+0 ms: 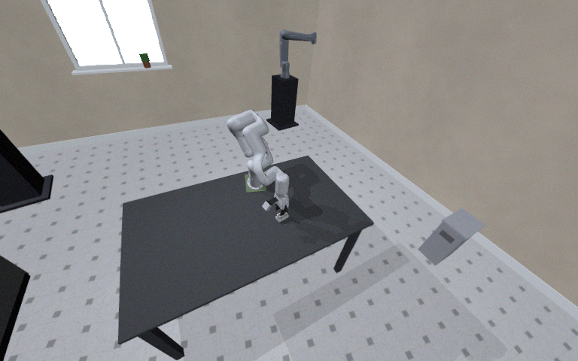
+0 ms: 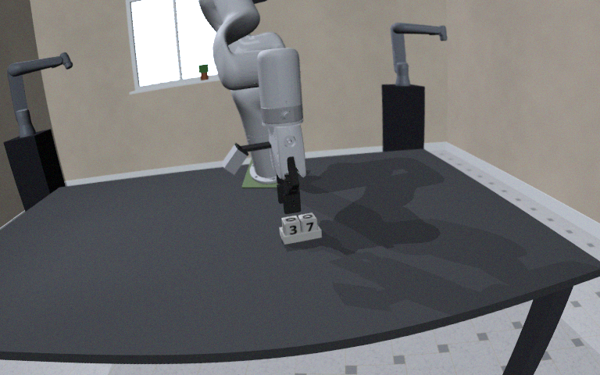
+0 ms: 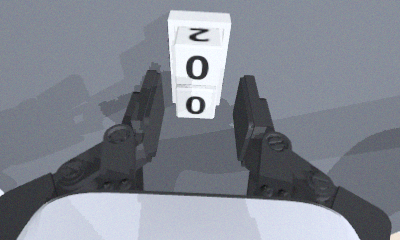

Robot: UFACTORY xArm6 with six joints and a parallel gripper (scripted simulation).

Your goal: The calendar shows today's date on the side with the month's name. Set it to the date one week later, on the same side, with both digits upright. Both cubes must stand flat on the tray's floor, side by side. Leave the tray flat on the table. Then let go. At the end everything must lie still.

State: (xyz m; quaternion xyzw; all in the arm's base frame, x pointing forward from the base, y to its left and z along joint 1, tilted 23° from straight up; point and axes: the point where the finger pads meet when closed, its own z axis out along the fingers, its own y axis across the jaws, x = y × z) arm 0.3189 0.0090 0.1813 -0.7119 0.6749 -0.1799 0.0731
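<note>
My hand is 20 mm to the right of the white calendar tray and 80 mm above it.
</note>
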